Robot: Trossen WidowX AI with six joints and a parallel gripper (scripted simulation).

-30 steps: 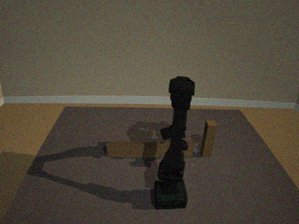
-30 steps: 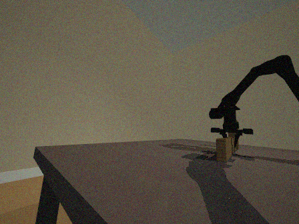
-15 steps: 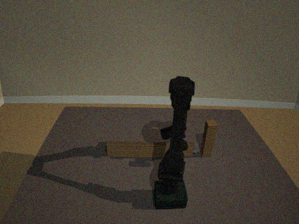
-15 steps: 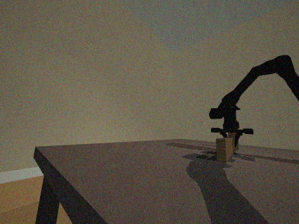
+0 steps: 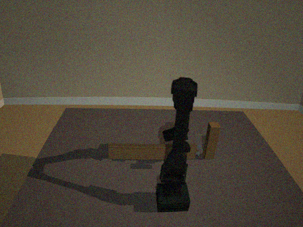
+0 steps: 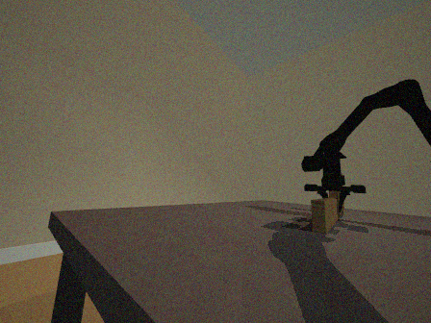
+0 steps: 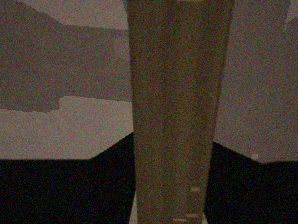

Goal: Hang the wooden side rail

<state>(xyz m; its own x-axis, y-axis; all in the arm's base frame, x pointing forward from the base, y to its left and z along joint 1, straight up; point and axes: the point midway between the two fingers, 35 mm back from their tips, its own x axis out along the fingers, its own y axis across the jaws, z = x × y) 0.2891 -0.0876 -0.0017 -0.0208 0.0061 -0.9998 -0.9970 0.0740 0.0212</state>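
Right now my gripper tip is 1 cm past the headboard post, 15 cm to the left of it and 6 cm below it.
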